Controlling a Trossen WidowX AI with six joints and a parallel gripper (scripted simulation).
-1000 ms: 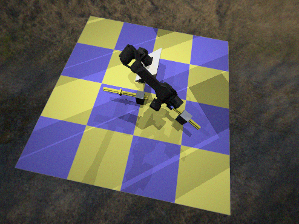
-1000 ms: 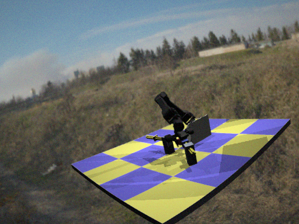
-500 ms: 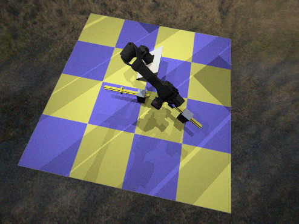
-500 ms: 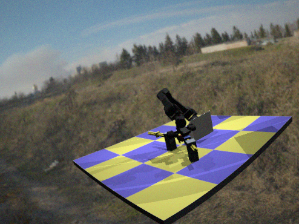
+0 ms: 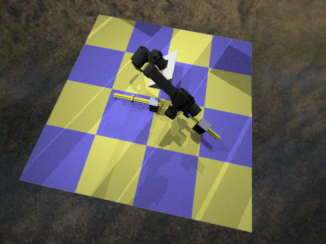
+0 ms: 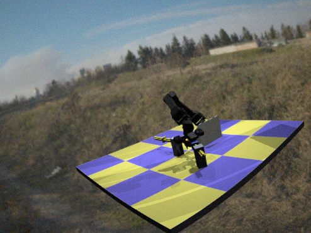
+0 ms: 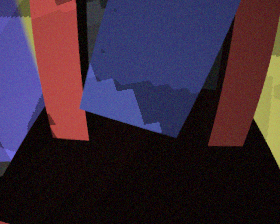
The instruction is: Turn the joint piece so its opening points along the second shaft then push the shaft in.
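My gripper tip is 1 cm short of the red joint piece, 3 cm to the right of it and 4 cm below it.
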